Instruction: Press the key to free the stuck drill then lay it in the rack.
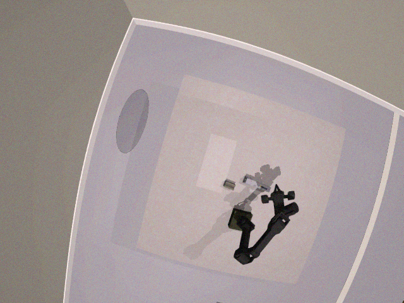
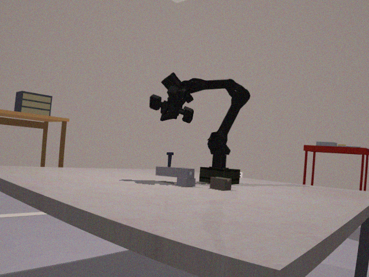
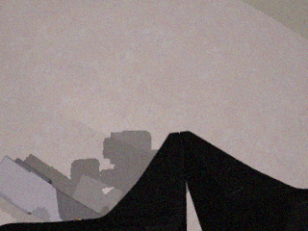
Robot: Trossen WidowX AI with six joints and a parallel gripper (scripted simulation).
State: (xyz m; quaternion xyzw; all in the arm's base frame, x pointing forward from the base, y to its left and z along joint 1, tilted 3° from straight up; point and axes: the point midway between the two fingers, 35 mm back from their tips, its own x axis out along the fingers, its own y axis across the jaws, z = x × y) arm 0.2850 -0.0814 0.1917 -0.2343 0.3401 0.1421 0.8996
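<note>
My gripper tip is 5 cm past the dark t-shaped key, 2 cm to the right of it and 15 cm above it. Round my gripper tip: grey block fixture: 5 cm behind, 5 cm to the left, 20 cm below; dark olive-grey block: 10 cm behind, 23 cm to the left, 22 cm below.
</note>
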